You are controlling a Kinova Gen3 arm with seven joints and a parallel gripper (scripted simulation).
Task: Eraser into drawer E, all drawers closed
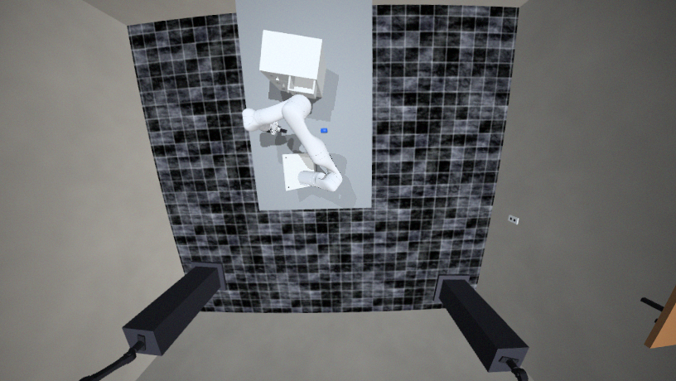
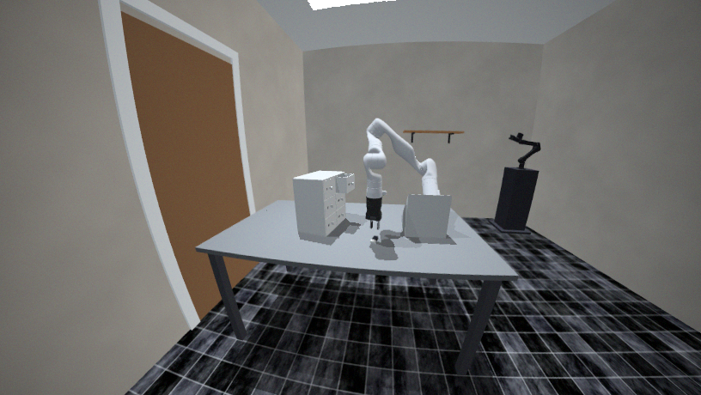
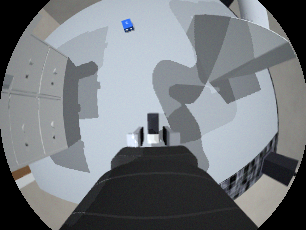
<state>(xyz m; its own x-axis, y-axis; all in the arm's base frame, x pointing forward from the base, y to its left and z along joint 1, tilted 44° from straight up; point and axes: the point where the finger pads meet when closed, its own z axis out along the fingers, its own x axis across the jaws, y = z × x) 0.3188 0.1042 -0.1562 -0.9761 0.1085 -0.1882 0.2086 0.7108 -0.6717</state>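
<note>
The black-and-white piece is 8 cm below my hand and 1 cm to the left of it. From my hand the other things lie so: blue block: 29 cm to the right, 8 cm below, 1 cm ahead; then drawer: 34 cm ahead, 8 cm to the right, 6 cm below.
</note>
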